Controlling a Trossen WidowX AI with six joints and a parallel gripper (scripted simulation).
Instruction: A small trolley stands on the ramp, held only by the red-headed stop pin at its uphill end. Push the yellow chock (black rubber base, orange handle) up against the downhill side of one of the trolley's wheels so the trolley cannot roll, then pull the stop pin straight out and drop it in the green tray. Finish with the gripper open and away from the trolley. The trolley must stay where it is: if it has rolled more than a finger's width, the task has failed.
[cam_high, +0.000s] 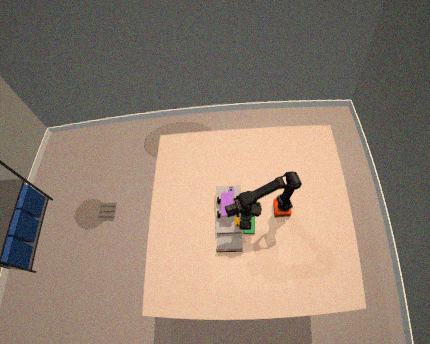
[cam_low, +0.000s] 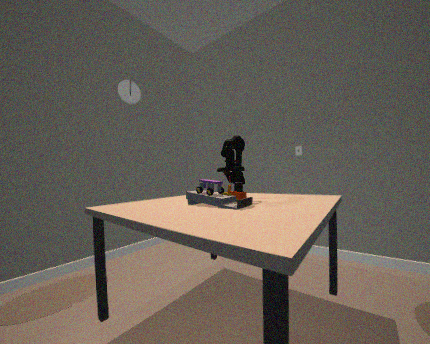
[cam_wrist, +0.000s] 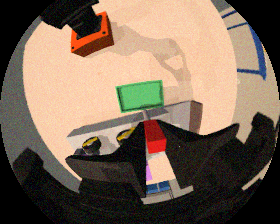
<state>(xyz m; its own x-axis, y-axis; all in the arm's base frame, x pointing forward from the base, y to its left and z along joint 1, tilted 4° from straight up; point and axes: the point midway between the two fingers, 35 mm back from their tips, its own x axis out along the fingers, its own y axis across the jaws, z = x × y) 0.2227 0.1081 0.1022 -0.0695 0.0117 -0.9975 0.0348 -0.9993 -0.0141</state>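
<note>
Right now my gripper tip is 50 mm short of the yellow chock, 10 mm to the right of it and 50 mm above it. From my gripper tip the other things lie so: grey ramp (120 mm ahead, 80 mm to the right, 90 mm below); red-headed stop pin (right at my gripper tip); purple-topped trolley (120 mm ahead, 70 mm to the right, 30 mm below).
</note>
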